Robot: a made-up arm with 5 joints.
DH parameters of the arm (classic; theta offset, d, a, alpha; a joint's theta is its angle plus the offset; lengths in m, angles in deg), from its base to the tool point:
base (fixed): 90 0.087 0 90
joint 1: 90 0.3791 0.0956 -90
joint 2: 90 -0.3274 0.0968 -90
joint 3: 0 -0.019 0.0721 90
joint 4: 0 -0.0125 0.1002 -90
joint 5: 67.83 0 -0.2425 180
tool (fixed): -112.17 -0.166 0 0
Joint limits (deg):
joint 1: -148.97..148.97
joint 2: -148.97..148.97
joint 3: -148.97..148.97
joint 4: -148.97..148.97
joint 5: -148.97..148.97
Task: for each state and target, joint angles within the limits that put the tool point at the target. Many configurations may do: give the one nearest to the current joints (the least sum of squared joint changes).
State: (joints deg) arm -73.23 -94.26 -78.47 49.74 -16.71
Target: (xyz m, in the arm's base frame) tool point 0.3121 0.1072 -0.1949
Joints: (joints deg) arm -67.24 -90.94 -61.53 49.49 -10.59
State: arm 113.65 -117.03 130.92 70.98 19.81
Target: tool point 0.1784 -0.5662 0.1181
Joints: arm 132.66 -88.43 119.28 71.71 38.36
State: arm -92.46 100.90 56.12 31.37 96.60
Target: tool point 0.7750 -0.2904 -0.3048
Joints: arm -113.88 112.36 45.08 29.86 93.30
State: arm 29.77 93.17 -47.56 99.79 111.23
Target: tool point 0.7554 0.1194 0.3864
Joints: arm 49.48 108.83 -48.08 70.81 108.68
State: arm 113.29 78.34 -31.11 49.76 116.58
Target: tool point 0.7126 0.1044 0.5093
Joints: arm 103.48 91.10 -12.53 44.58 133.83
